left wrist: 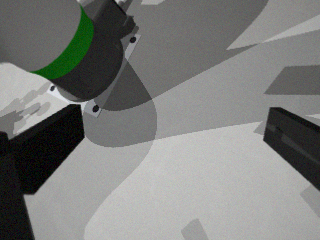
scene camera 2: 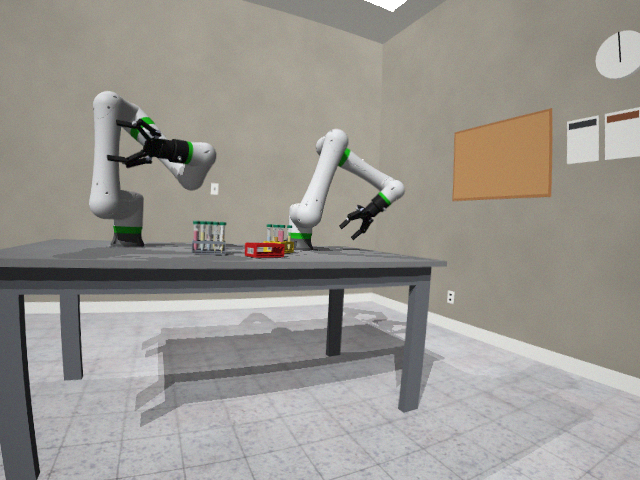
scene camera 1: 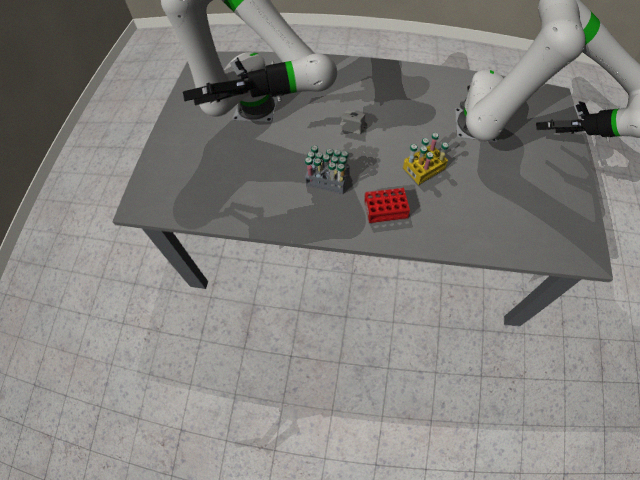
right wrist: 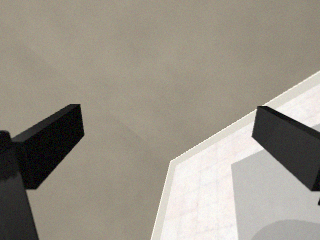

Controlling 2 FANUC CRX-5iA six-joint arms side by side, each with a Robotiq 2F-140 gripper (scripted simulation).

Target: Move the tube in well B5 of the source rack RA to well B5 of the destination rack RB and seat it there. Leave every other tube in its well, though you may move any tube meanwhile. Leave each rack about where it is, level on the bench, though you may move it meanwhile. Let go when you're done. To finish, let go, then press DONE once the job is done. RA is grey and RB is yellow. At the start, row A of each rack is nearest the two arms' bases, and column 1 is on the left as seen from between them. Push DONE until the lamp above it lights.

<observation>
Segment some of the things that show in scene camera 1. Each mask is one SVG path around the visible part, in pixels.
My left gripper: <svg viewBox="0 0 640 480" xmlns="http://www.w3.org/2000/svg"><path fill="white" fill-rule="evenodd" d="M600 135L597 128L598 113L587 114L584 120L553 121L551 119L551 123L550 121L536 123L537 130L556 128L556 133L571 132L571 134L574 134L574 132L586 131L588 135Z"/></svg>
My right gripper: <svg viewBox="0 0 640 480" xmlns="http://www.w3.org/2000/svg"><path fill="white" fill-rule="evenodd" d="M265 69L248 72L248 80L245 80L245 82L244 79L214 84L207 83L207 86L183 91L184 101L194 99L195 105L216 100L220 102L222 99L242 95L241 93L244 94L248 91L251 92L253 98L269 95Z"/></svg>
A red rack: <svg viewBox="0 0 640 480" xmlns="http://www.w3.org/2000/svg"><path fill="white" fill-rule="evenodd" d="M404 188L365 192L365 205L369 224L408 219L410 208Z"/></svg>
A yellow rack RB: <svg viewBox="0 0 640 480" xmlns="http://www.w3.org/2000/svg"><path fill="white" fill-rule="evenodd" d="M430 145L427 147L427 152L432 152L434 157L430 161L428 170L424 169L426 157L423 165L419 164L420 151L415 153L414 158L416 159L414 159L413 163L409 163L409 157L404 160L403 169L418 185L445 170L448 162L445 157L444 160L440 160L440 152L436 148L434 151L431 151Z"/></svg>
</observation>
